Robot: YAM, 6 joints.
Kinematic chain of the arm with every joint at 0, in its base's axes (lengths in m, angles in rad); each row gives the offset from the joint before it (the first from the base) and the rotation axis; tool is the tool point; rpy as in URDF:
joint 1: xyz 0 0 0.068 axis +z
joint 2: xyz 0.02 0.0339 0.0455 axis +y
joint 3: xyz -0.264 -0.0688 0 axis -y
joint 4: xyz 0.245 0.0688 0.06 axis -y
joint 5: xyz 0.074 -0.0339 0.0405 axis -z
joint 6: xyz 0.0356 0 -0.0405 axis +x
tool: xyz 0 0 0 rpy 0 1.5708 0
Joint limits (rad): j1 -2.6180..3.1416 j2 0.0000..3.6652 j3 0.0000..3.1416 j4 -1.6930..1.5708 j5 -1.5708..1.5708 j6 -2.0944..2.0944
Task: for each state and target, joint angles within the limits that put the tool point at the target. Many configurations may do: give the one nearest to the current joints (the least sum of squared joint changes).
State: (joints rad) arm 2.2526 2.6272 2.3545 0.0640 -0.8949 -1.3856
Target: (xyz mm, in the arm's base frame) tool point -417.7 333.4 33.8
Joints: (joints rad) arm 2.4135 2.6707 1.9048 -0.1143 -0.9561 -1.3856
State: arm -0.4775 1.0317 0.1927 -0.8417 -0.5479 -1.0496
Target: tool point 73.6 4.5 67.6
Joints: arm -0.2163 1.1357 0.0858 -0.6350 -0.6030 -1.0496
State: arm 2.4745 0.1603 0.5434 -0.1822 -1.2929 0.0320
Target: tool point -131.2 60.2 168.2
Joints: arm 2.4859 0.7625 0.2298 -0.1318 -1.1351 0.0320
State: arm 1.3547 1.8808 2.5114 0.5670 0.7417 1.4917
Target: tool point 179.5 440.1 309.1
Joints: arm 1.2400 1.9930 1.5952 0.3400 0.8529 1.4917
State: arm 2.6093 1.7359 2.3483 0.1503 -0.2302 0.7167
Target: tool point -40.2 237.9 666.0
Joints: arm 1.7228 1.5861 2.3062 0.1254 -0.1048 0.7167
